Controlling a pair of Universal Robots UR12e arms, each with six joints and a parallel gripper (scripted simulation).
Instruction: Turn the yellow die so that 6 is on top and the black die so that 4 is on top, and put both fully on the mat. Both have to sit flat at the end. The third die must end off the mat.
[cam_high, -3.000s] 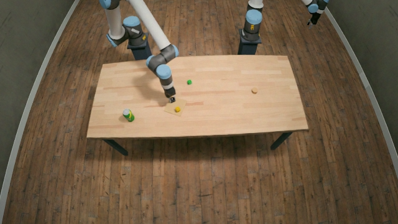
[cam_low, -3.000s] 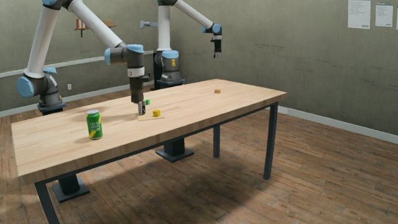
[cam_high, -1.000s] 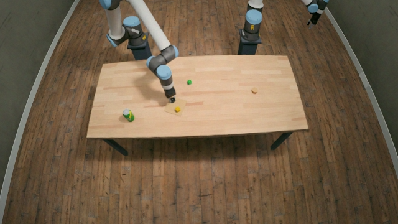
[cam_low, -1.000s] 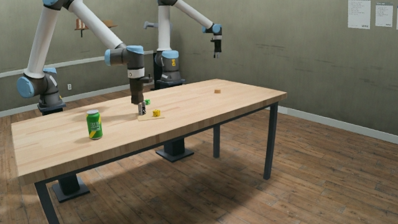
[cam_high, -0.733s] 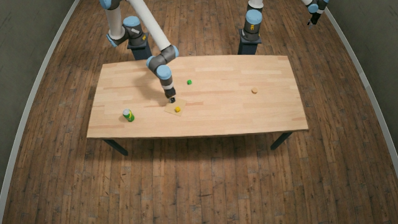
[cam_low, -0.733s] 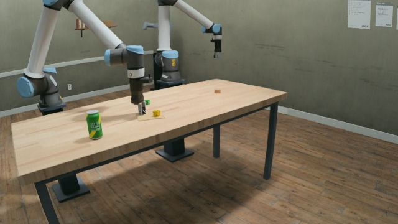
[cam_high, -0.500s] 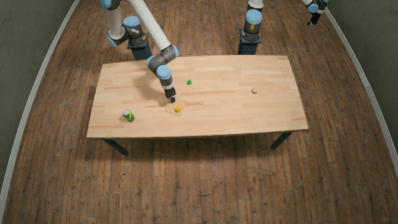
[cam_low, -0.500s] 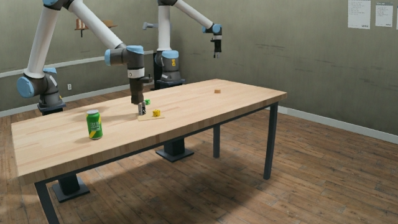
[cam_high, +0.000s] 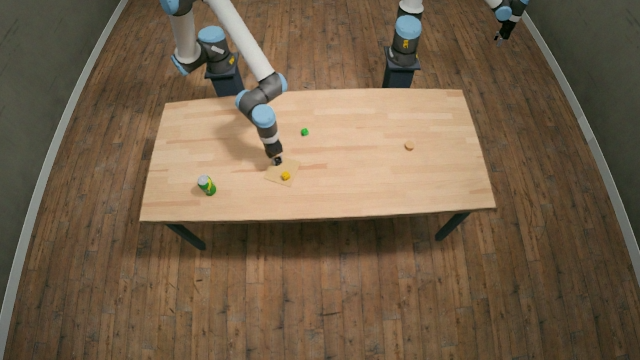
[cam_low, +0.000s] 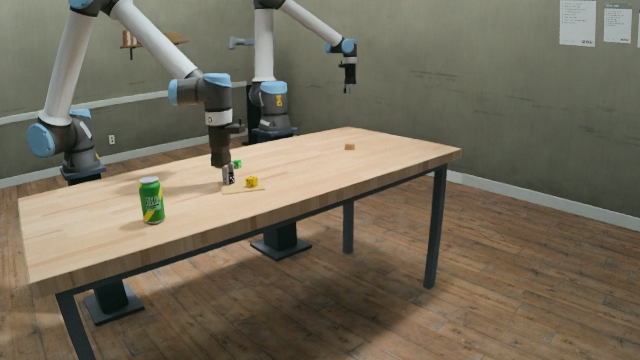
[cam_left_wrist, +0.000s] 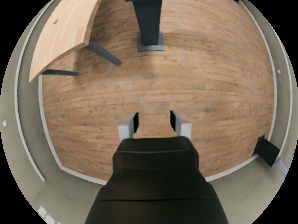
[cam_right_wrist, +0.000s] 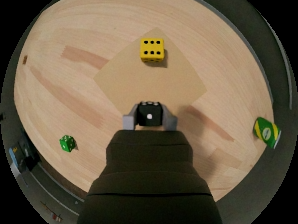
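The black die lies right at my right hand. The rest, counted from my right hand: green die 160 mm behind, 130 mm to the left, 10 mm below; tan mat 40 mm ahead, 20 mm to the left, 20 mm below; yellow die 80 mm ahead, 40 mm to the left.
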